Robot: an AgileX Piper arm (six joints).
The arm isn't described. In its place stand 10 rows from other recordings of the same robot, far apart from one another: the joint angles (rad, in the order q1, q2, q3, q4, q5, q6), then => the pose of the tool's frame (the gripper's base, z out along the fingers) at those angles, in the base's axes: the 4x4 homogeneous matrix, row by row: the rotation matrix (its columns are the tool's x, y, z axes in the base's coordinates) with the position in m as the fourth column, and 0 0 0 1 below.
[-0.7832 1.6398 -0.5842 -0.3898 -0.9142 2.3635] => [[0.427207 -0.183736 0.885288 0.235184], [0.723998 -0.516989 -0.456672 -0.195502], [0.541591 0.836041 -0.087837 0.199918], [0 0 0 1]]
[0.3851 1.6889 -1.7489 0.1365 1.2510 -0.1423] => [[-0.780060 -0.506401 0.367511 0.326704], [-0.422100 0.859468 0.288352 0.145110], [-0.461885 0.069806 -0.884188 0.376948], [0 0 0 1]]
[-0.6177 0.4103 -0.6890 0.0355 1.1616 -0.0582] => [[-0.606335 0.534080 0.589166 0.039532], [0.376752 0.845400 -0.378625 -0.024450], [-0.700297 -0.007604 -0.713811 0.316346], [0 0 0 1]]
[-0.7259 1.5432 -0.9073 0.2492 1.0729 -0.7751] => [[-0.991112 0.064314 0.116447 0.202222], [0.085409 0.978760 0.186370 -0.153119], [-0.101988 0.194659 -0.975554 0.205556], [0 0 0 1]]
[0.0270 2.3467 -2.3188 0.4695 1.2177 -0.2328] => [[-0.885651 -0.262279 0.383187 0.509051], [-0.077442 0.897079 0.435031 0.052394], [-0.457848 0.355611 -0.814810 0.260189], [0 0 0 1]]
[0.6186 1.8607 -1.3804 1.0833 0.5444 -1.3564] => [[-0.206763 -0.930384 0.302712 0.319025], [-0.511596 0.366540 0.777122 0.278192], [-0.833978 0.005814 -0.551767 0.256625], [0 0 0 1]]
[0.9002 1.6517 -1.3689 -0.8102 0.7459 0.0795] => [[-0.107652 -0.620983 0.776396 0.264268], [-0.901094 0.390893 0.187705 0.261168], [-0.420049 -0.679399 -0.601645 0.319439], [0 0 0 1]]
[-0.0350 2.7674 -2.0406 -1.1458 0.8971 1.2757] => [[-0.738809 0.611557 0.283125 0.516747], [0.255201 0.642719 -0.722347 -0.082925], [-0.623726 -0.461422 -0.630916 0.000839], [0 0 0 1]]
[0.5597 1.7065 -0.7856 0.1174 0.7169 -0.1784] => [[-0.796201 -0.604671 -0.020906 0.219514], [-0.604268 0.792982 0.077720 0.145797], [-0.030416 0.074514 -0.996756 0.135992], [0 0 0 1]]
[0.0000 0.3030 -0.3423 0.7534 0.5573 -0.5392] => [[-0.338895 -0.303360 0.890574 0.069000], [0.123736 0.923996 0.361830 0.032927], [-0.932652 0.232818 -0.275601 0.272487], [0 0 0 1]]
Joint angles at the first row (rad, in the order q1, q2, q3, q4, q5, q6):
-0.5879 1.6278 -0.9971 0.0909 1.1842 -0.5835
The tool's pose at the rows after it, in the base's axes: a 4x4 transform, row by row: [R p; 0 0 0 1], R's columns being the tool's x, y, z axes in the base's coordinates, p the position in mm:
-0.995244 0.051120 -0.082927 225.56; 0.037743 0.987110 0.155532 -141.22; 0.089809 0.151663 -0.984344 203.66; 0 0 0 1
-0.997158 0.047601 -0.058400 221.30; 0.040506 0.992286 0.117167 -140.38; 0.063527 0.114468 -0.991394 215.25; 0 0 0 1
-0.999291 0.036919 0.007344 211.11; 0.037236 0.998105 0.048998 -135.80; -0.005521 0.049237 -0.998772 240.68; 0 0 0 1
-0.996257 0.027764 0.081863 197.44; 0.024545 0.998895 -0.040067 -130.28; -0.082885 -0.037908 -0.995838 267.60; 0 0 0 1
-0.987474 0.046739 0.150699 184.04; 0.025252 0.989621 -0.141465 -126.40; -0.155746 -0.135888 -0.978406 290.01; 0 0 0 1
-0.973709 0.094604 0.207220 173.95; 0.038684 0.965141 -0.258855 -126.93; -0.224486 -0.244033 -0.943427 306.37; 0 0 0 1
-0.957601 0.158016 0.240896 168.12; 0.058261 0.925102 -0.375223 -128.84; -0.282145 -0.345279 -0.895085 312.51; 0 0 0 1
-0.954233 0.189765 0.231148 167.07; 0.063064 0.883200 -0.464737 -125.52; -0.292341 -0.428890 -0.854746 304.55; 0 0 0 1
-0.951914 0.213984 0.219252 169.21; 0.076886 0.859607 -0.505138 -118.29; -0.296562 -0.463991 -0.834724 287.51; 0 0 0 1
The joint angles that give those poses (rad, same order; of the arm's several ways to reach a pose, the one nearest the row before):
-0.5879 1.6241 -0.9984 0.0900 1.1902 -0.5832
-0.5879 1.5798 -0.9984 0.0701 1.1915 -0.5734
-0.5879 1.4805 -0.9984 0.0482 1.1974 -0.5688
-0.5879 1.3698 -0.9984 0.0130 1.1962 -0.5659
-0.5879 1.2737 -0.9984 -0.0370 1.1775 -0.5409
-0.5879 1.2041 -0.9967 -0.1113 1.1298 -0.4880
-0.5748 1.1595 -0.9716 -0.2132 1.0540 -0.3940
-0.5180 1.1384 -0.9110 -0.3526 0.9931 -0.2532
-0.4512 1.1364 -0.8345 -0.4589 0.9448 -0.0979

